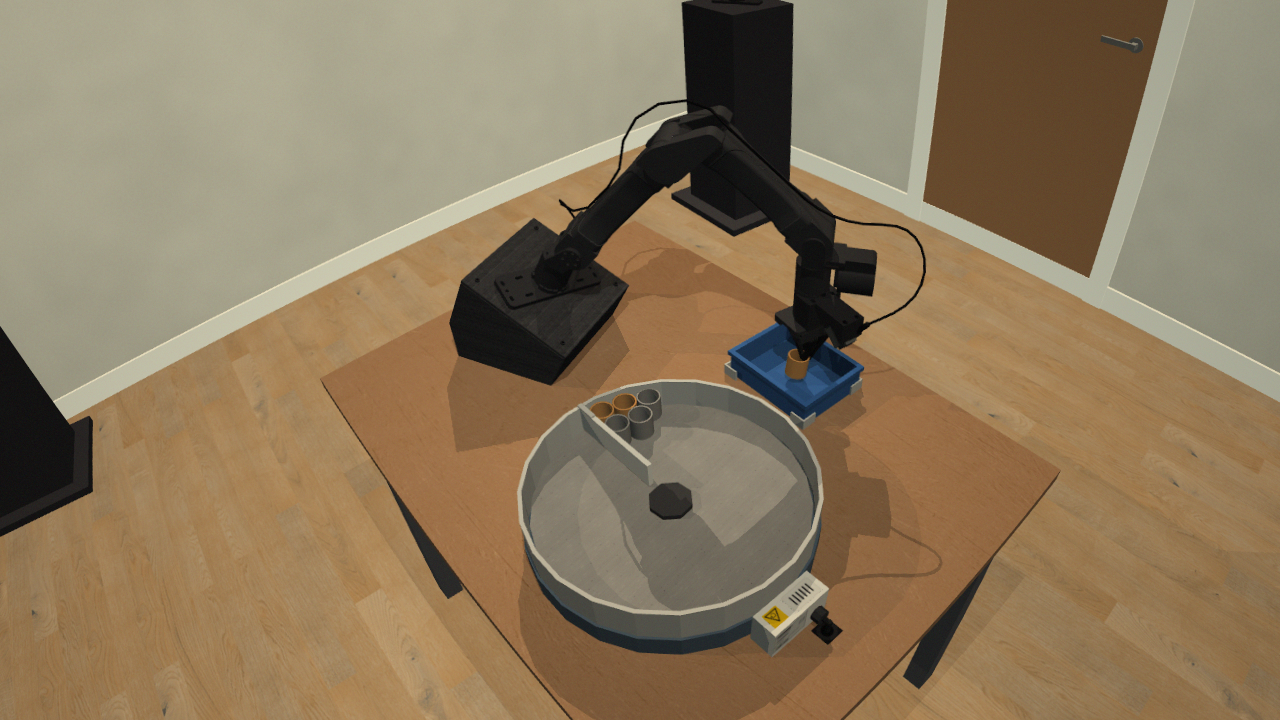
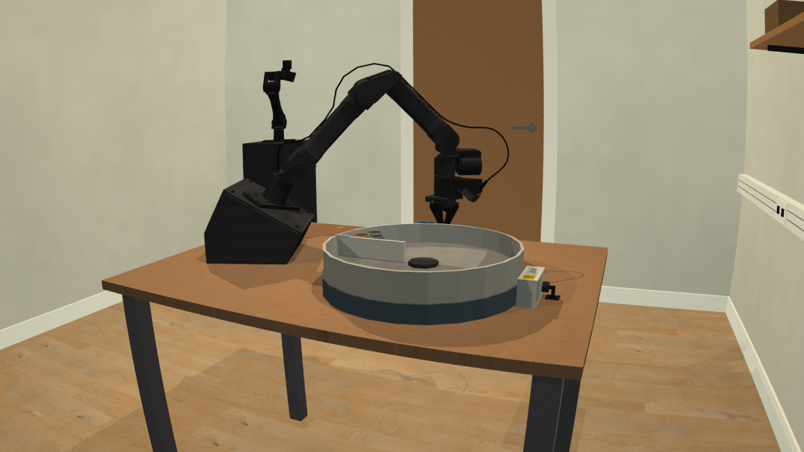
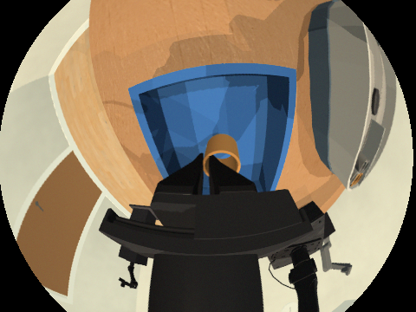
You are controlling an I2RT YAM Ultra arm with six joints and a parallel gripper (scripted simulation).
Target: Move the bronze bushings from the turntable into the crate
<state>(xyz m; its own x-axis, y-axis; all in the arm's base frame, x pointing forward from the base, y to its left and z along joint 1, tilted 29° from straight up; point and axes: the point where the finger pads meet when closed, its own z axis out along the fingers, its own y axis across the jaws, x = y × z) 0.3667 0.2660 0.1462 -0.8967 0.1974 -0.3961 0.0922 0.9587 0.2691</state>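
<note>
Now: the blue crate 20 mm to the right of my hand and 20 mm below it. From my hand the other things lie so: grey turntable: 120 mm ahead, 370 mm to the right.
</note>
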